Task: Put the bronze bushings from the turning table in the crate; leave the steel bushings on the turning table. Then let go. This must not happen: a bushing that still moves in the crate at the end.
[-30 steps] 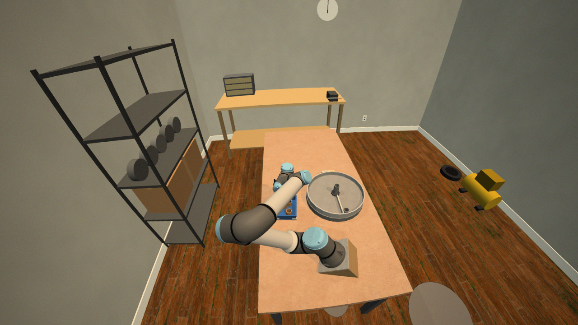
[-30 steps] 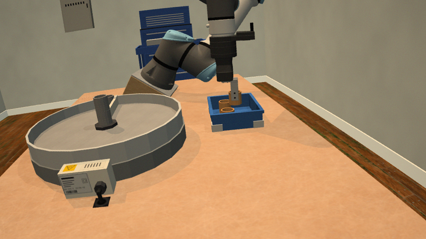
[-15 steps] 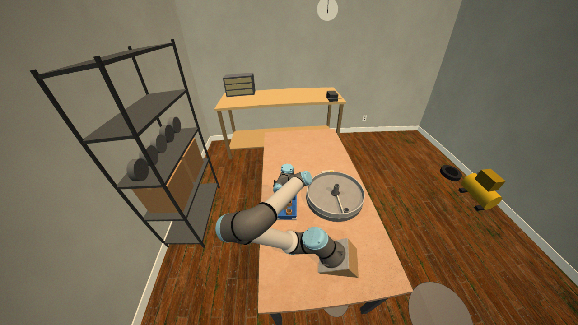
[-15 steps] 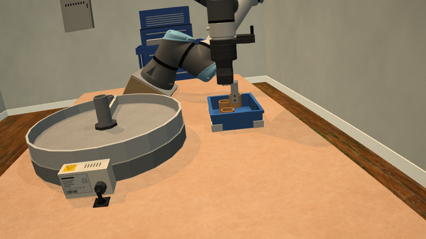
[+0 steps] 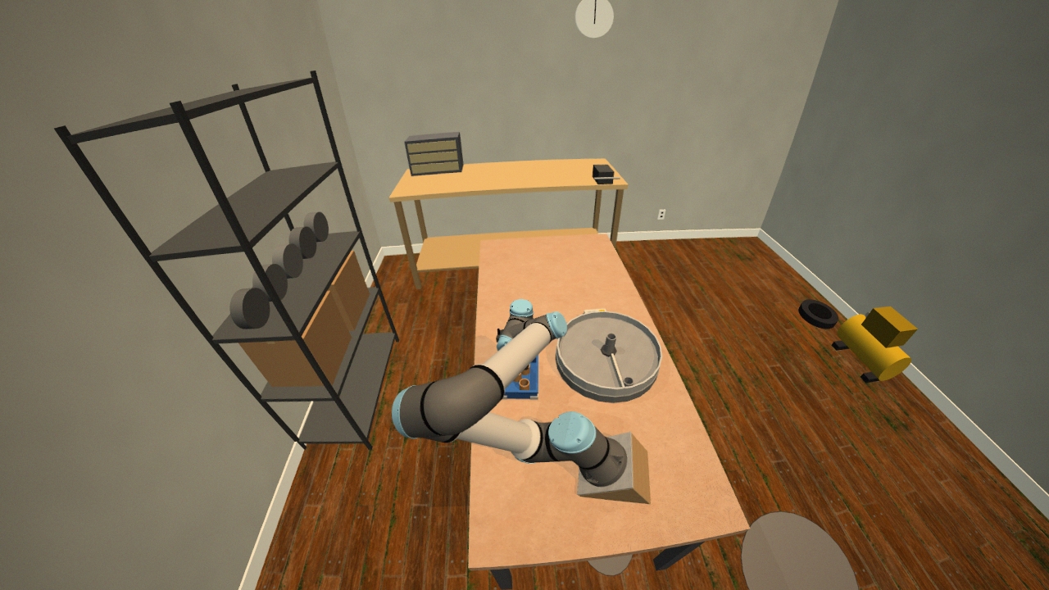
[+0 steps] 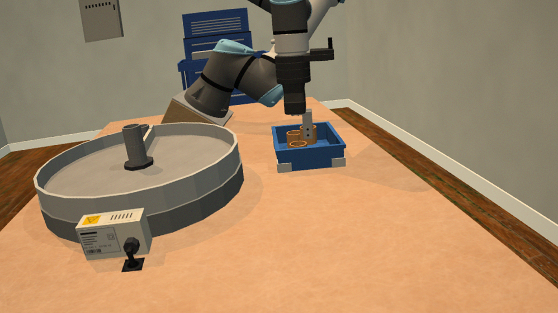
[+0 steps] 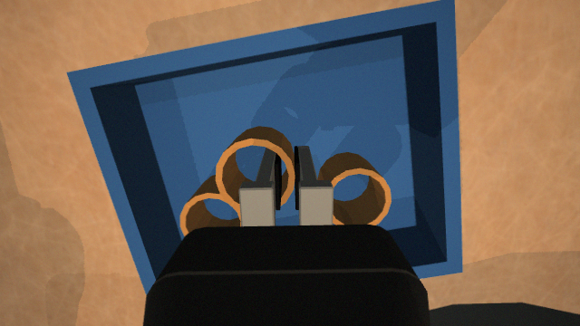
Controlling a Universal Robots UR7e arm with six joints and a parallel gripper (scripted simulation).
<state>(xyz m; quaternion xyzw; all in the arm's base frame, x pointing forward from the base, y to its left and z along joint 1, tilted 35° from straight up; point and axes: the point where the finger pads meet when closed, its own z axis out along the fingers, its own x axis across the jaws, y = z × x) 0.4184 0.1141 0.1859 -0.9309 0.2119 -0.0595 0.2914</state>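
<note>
Right now the blue crate is 40 mm below my hand, 10 mm to the right of it and 10 mm behind it. Round my hand: turning table (380 mm to the right, 20 mm ahead, 10 mm below).
</note>
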